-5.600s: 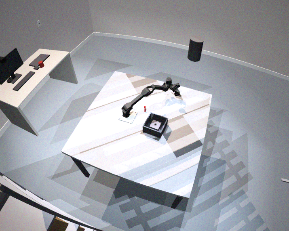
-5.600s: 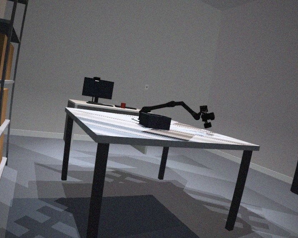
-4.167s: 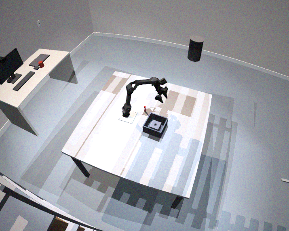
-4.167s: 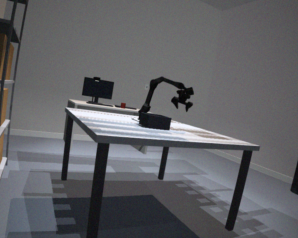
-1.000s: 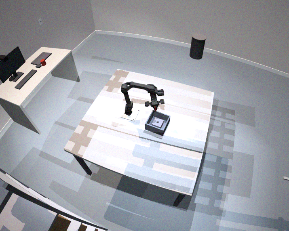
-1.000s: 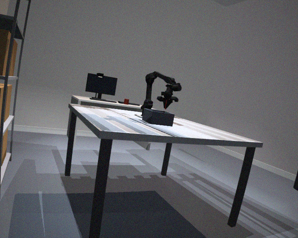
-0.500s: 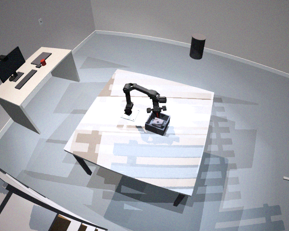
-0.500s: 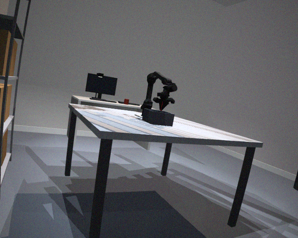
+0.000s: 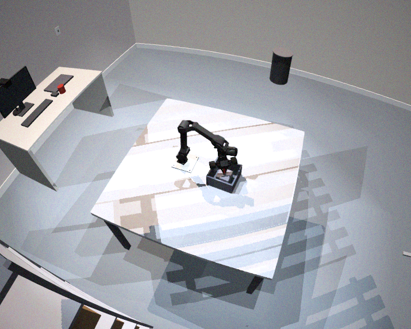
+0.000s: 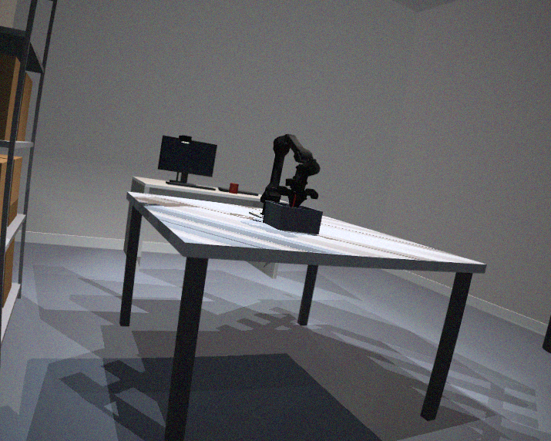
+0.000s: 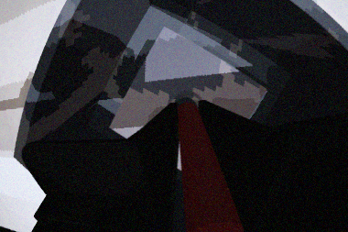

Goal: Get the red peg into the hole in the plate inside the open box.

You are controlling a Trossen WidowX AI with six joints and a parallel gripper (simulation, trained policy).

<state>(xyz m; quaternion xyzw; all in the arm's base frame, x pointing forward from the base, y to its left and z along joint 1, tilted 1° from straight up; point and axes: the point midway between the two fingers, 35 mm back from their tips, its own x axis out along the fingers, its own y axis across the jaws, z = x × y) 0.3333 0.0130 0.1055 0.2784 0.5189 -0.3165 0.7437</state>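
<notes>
Now: gripper tip 3 cm above the pale plate. From my gripper tip the other things lie so: dark box: 5 cm below; red peg: 3 cm above, 1 cm to the left, 1 cm behind.
</notes>
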